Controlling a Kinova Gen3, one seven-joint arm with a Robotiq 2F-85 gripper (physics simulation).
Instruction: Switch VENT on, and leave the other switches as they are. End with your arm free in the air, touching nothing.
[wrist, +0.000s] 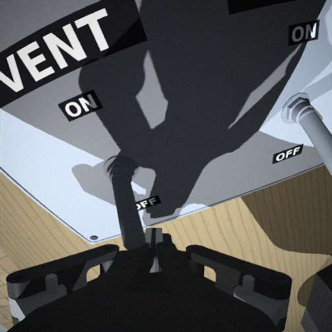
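The VENT label (60, 50) is at the upper left on a grey panel. Below it are an ON label (80, 105) and a partly hidden OFF label (148, 202). The VENT switch lever (126, 210) is in shadow, between these labels. It extends from its round base down the view, towards the OFF side, and its end is beside the fingertips. My gripper (153, 238) is shut and empty, just right of the lever's end and over the panel's lower edge. I cannot tell whether it touches the lever.
A second switch lever (314, 126) stands at the right, with its ON label (304, 33) above and OFF label (288, 153) below. The panel (45, 172) has a screw (94, 237) near its lower corner. A wooden table (220, 225) lies beneath. A dark block (320, 300) is at the lower right.
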